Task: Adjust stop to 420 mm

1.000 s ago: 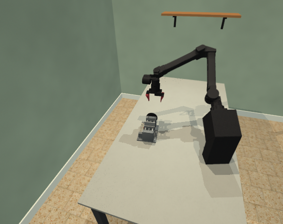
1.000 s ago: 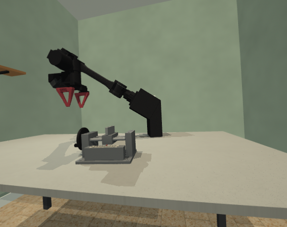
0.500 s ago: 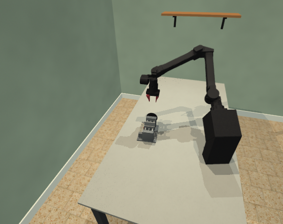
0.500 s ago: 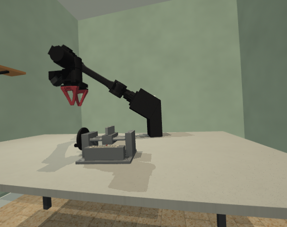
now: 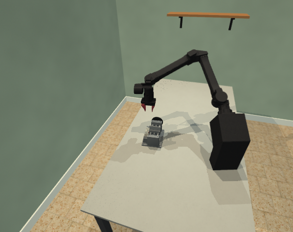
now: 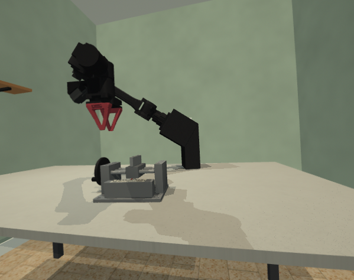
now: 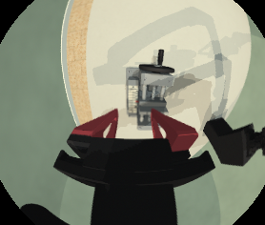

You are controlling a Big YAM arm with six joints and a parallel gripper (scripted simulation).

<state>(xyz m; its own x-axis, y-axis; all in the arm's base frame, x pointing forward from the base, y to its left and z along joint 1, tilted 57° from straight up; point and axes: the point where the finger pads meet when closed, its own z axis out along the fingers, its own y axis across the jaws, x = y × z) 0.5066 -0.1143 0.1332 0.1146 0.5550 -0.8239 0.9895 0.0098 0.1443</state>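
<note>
The sliding stop block lies 4 cm behind my hand, 7 cm to the left of it and 13 cm below it.
</note>
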